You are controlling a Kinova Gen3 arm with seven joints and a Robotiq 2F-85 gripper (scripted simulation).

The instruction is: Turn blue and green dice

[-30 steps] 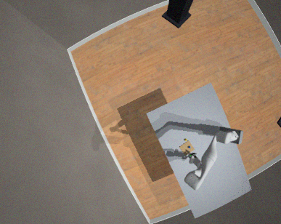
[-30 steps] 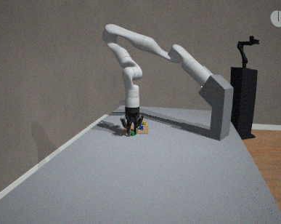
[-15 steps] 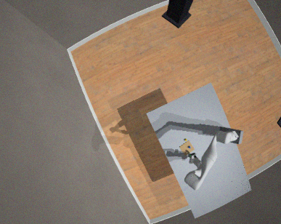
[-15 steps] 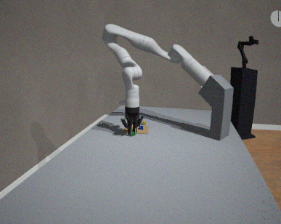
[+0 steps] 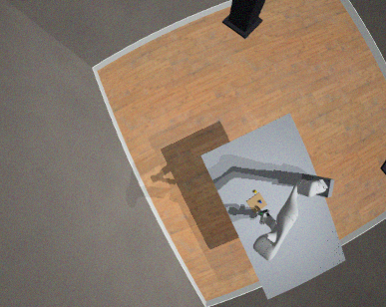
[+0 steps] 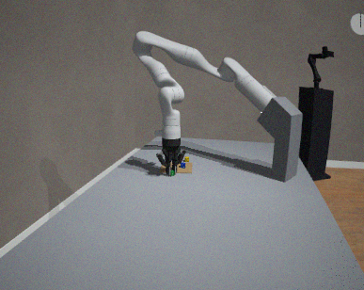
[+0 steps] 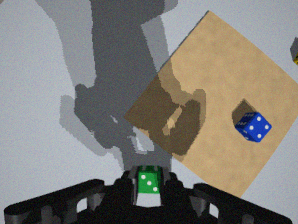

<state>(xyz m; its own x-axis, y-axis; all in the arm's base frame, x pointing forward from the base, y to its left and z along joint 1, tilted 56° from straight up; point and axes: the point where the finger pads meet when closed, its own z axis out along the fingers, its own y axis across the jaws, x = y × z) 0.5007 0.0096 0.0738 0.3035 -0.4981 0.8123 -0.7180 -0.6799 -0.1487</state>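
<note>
My hand is 4 cm past the tan mat, 9 cm to the left of it and 2 cm above it. Round my hand: blue die: 7 cm behind, 8 cm to the right, 1 cm below; green die: 1 cm below; yellow die: 10 cm behind, 18 cm to the right, 1 cm below.
</note>
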